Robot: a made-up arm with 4 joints.
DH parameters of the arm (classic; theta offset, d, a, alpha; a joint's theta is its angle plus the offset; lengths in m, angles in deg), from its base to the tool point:
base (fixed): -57.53 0 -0.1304 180
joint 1: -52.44 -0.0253 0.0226 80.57
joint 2: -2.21 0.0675 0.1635 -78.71
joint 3: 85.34 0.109 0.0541 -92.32
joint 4: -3.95 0.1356 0 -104.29
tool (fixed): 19.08 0 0 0
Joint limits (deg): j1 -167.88..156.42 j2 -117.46..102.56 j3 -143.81..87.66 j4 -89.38..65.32
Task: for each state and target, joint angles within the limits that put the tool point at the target. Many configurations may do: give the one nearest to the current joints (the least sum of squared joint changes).
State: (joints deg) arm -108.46 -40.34 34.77 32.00
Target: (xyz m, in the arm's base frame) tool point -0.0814 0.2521 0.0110
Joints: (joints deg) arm -90.35 -66.96 0.47 32.00
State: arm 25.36 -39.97 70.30 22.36
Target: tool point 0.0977 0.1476 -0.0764
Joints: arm 44.21 -9.64 59.70 22.36
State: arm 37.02 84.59 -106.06 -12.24
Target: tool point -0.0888 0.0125 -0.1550
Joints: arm 37.27 41.53 -55.94 -12.24
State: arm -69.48 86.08 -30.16 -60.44
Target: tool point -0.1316 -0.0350 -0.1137
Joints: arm -42.14 102.44 -68.44 -60.44
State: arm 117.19 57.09 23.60 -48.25
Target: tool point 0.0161 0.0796 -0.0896
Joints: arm 97.96 20.51 34.70 -48.25
